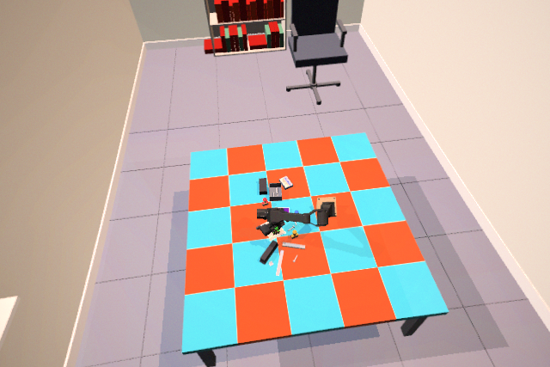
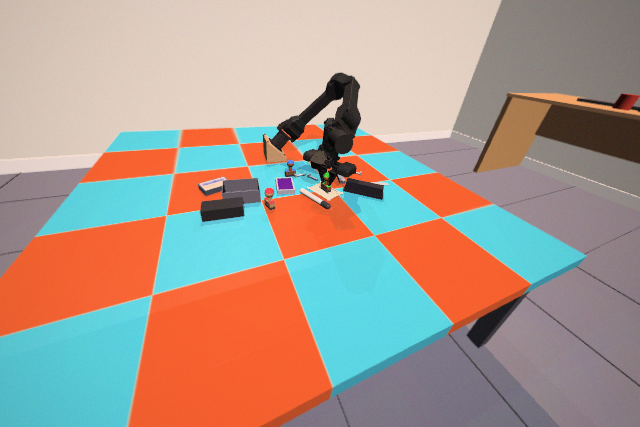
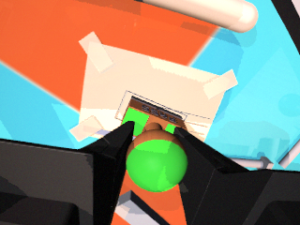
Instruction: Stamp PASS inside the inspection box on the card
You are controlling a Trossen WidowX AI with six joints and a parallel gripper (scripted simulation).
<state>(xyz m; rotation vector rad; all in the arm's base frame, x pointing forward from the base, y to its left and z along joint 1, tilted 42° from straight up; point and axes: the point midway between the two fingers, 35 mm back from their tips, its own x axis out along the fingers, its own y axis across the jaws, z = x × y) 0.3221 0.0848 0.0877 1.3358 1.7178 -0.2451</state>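
Now: gripper tip right at the green stamp. Also, from my gripper tip: white marker: 7 cm ahead, 5 cm to the right, 1 cm below; card: 1 cm ahead, 3 cm below; yellow stamp: 11 cm behind, 3 cm to the left.
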